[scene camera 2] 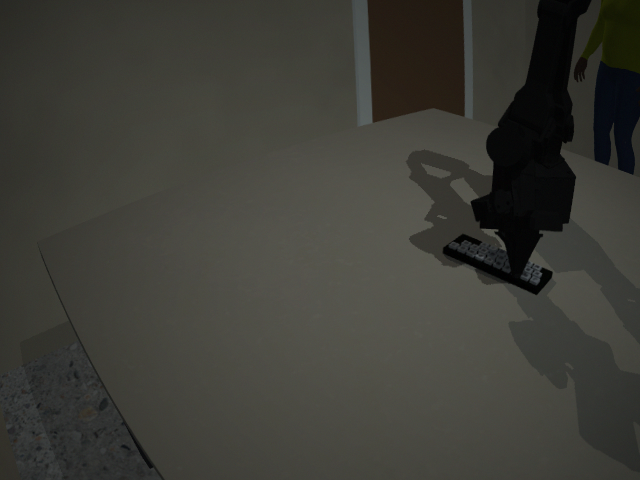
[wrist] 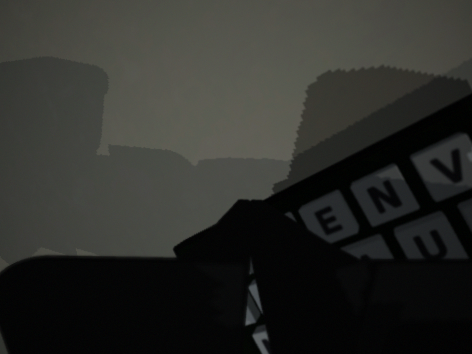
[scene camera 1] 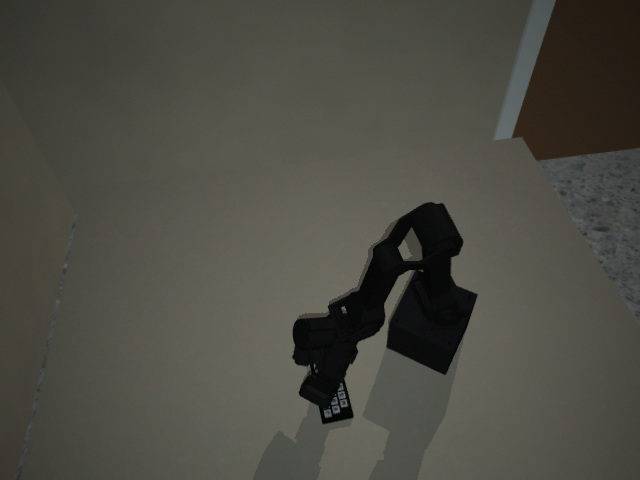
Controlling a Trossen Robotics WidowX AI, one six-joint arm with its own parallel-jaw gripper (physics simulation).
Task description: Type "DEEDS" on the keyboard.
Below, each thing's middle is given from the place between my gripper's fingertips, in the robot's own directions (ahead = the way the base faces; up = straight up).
Right now my hand is 30 mm to the left of the E key (wrist: 329, 217) and 10 mm past it. Round my hand: N key (wrist: 384, 195) (40 mm to the right); black keyboard (scene camera 2: 546, 274) (60 mm to the right, 20 mm behind); U key (wrist: 431, 237) (50 mm to the right, 20 mm behind).
